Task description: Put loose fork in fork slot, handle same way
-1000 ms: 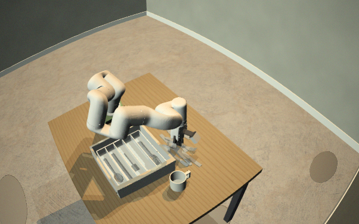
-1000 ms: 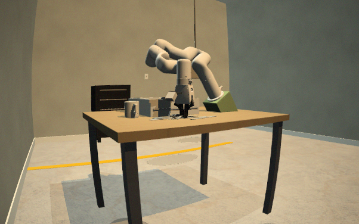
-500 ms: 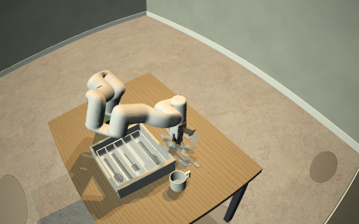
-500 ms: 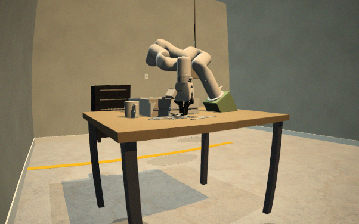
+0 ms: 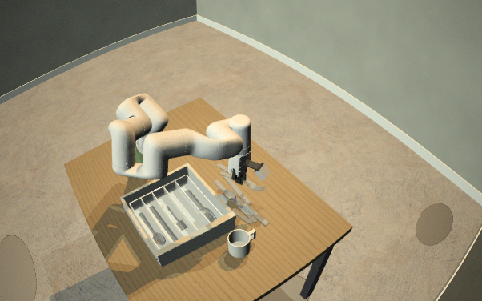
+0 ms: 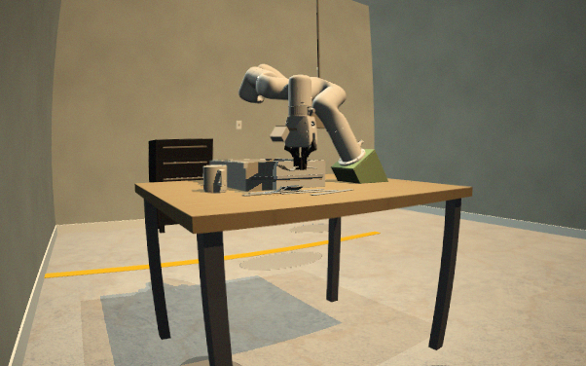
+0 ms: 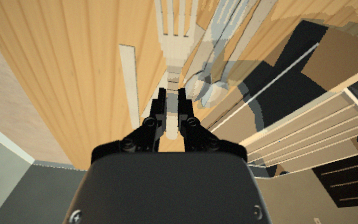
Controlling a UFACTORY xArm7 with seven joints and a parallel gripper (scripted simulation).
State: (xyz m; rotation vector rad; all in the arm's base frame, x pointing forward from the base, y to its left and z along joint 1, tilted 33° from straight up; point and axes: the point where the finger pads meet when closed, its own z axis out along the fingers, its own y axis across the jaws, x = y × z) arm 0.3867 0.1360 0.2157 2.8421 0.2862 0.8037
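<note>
My hand is 28 cm to the left of the grey divided tray, 11 cm past it and 4 cm above it. Also, from my hand: grey mug: 22 cm to the right, 18 cm ahead, 6 cm below.
</note>
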